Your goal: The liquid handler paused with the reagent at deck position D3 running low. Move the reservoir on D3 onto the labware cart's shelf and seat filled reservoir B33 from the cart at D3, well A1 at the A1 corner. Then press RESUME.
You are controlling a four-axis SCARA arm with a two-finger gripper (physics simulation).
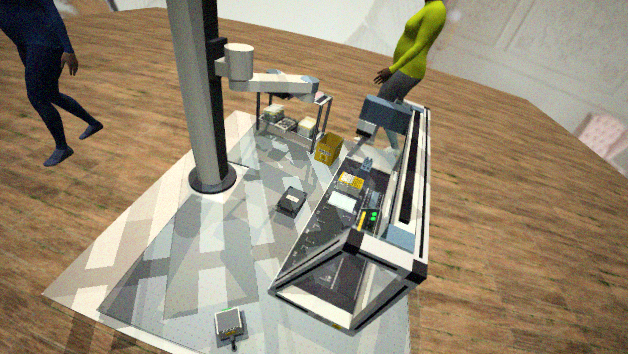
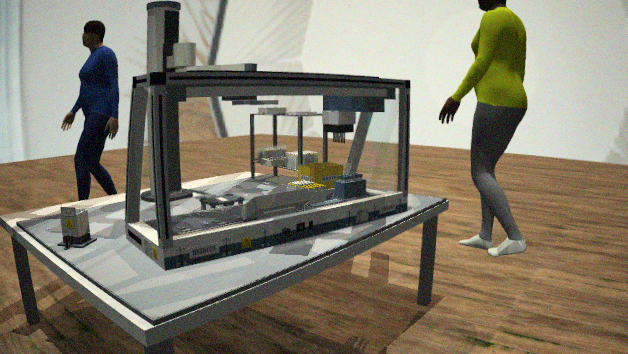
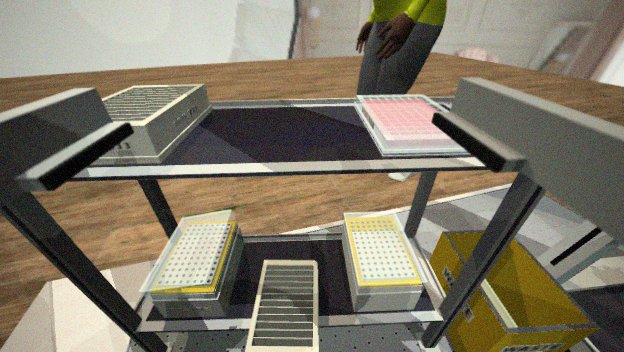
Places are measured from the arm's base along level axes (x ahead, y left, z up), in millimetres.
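Where they show: gripper, fingertip midpoint: (image 3: 284, 104); arm's base, origin of the base link: (image 1: 213, 177).
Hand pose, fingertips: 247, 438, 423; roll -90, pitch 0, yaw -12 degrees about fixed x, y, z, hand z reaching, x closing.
Each offset is from my fingertips to the top centre of the thing, as dx, dy, dz. "spot": to the spot under its first point.
My gripper (image 2: 254, 101) (image 3: 284, 104) is open and empty, in front of the cart near its top shelf. The cart @(+11, +118, -54) (image 1: 258, 112) (image 2: 300, 135) (image 3: 280, 168) has two shelves. Reservoir B33 @(-116, +149, -29) (image 3: 172, 125), pale and ribbed, sits at the left of the top shelf; the left finger partly covers it and its label is blurred. Another slatted reservoir @(-9, +62, -279) (image 3: 285, 302) lies on the lower shelf's middle, across its front edge. A white rectangular item @(+452, -409, -345) (image 1: 342, 201) sits on the deck; its position label is unreadable. A panel with green lights @(spot: +586, -516, -285) (image 1: 371, 216) is beside it; RESUME is not legible.
A pink plate @(+137, +88, -46) (image 3: 402, 120) is right on the top shelf. Tip boxes @(-125, +151, -225) (image 3: 197, 260) @(+137, +88, -240) (image 3: 382, 255) flank the lower reservoir. The yellow waste bin @(+310, +10, -275) (image 1: 328, 148) (image 2: 320, 175) (image 3: 520, 295) stands beside the cart. A dark stand (image 1: 292, 201) is before the handler frame (image 1: 424, 200) (image 2: 285, 77).
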